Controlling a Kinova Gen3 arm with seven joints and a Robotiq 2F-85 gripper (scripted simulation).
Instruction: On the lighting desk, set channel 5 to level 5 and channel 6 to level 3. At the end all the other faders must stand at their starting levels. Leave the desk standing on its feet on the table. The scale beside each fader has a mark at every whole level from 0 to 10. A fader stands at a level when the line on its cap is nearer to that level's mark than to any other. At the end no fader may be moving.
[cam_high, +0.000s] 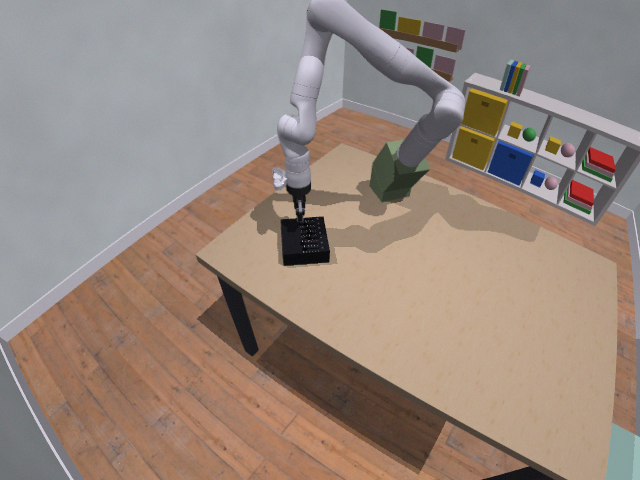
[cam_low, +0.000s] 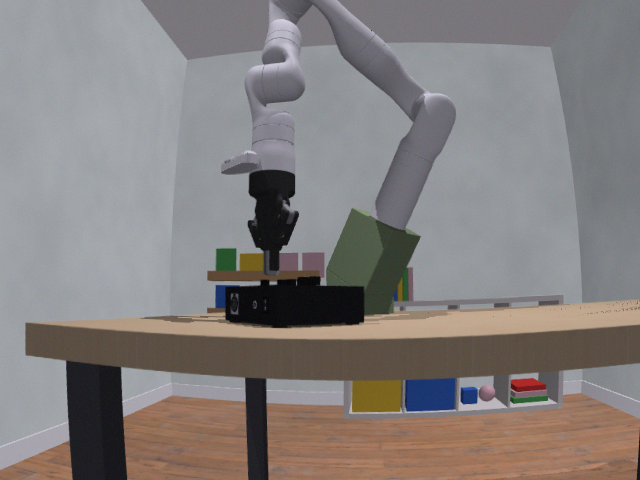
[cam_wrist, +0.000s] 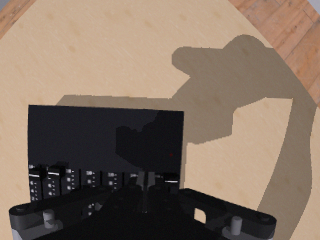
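Now: the channel 6 fader 1 cm behind my hand, 1 cm to the left of it and 3 cm below it. Also, from my hand: channel 5 fader 3 cm to the left, 3 cm below.
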